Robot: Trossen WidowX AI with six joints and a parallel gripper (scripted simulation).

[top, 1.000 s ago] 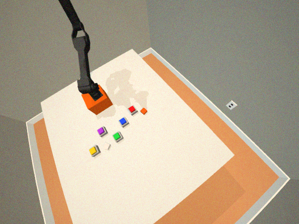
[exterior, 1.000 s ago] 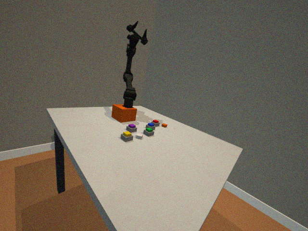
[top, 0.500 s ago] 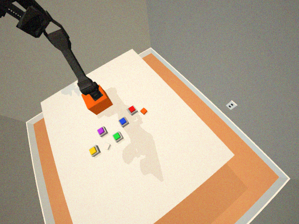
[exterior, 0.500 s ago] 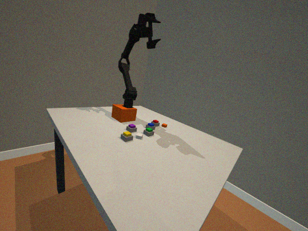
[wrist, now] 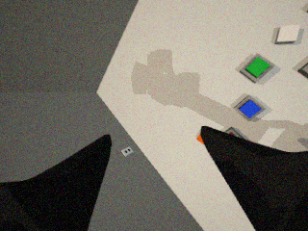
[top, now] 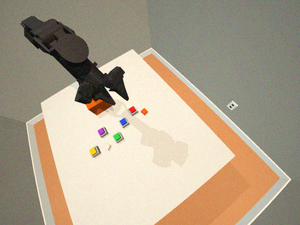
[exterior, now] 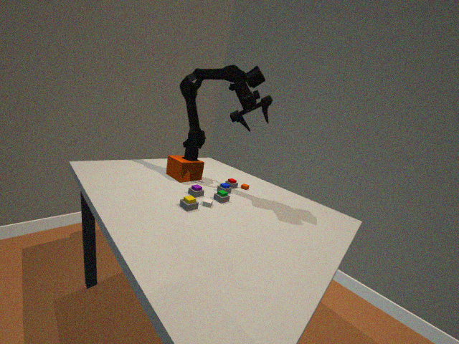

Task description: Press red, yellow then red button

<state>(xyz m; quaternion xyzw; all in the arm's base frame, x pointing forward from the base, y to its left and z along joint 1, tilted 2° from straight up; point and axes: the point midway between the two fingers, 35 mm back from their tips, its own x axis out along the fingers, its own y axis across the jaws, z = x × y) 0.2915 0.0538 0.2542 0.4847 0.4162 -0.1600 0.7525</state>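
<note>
My gripper tip is 29 cm above the red button, 10 cm past it and 4 cm to the right of it. Round my gripper tip: green button: 29 cm below, 14 cm to the right, 3 cm behind; orange block: 31 cm below, 9 cm to the left, 5 cm behind; blue button: 29 cm below, 8 cm behind, 5 cm to the right.
</note>
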